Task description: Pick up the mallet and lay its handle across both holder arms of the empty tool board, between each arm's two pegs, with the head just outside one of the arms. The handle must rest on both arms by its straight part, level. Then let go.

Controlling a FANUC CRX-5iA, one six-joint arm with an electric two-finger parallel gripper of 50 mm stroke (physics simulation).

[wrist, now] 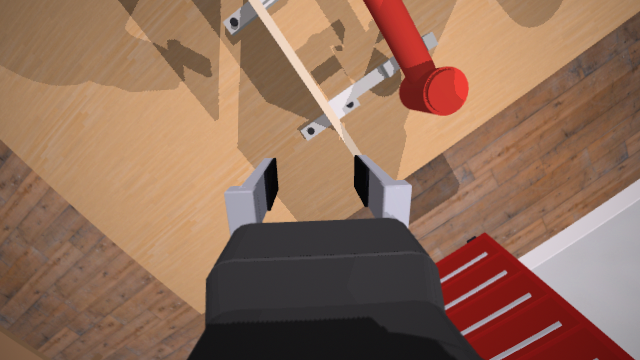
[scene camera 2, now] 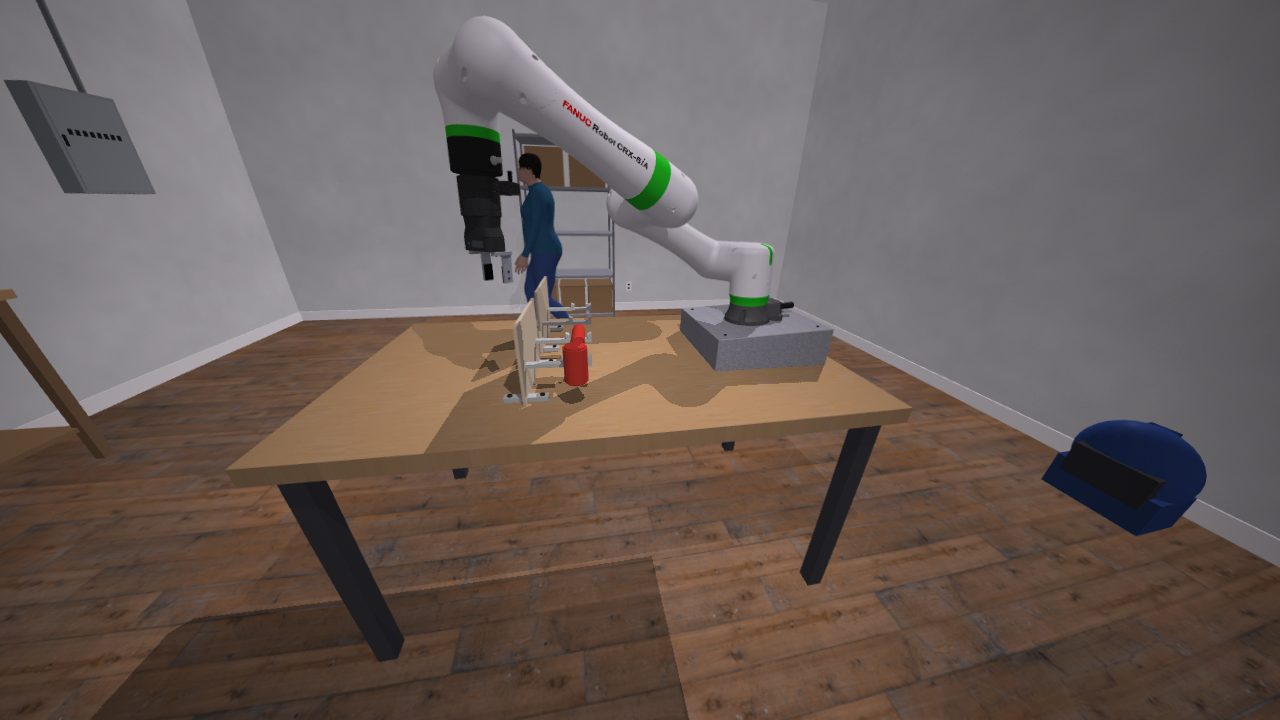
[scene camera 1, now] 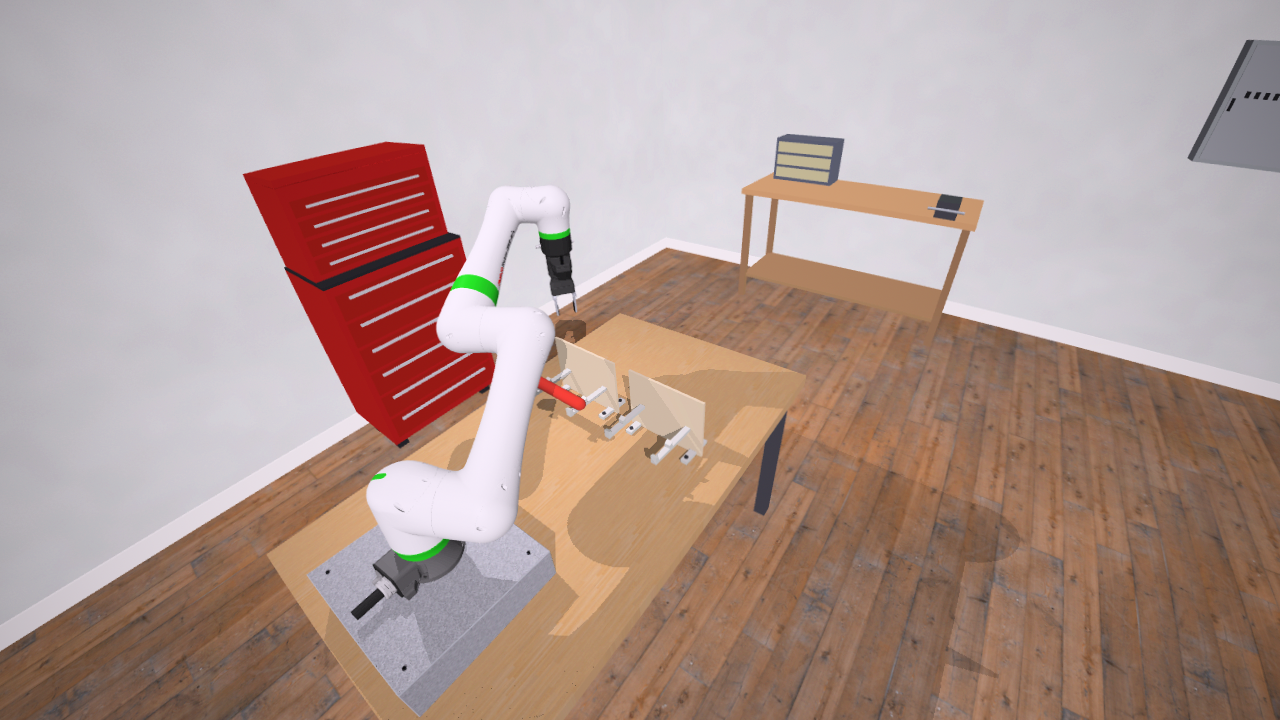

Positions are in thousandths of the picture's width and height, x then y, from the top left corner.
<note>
I see my gripper (scene camera 2: 389, 391), a red mallet (scene camera 2: 450, 498), a tool board (scene camera 1: 464, 523) and a tool board (scene camera 1: 531, 581).
My gripper also shows in the wrist view (wrist: 493, 479) and in scene camera 1 (scene camera 1: 443, 434).
</note>
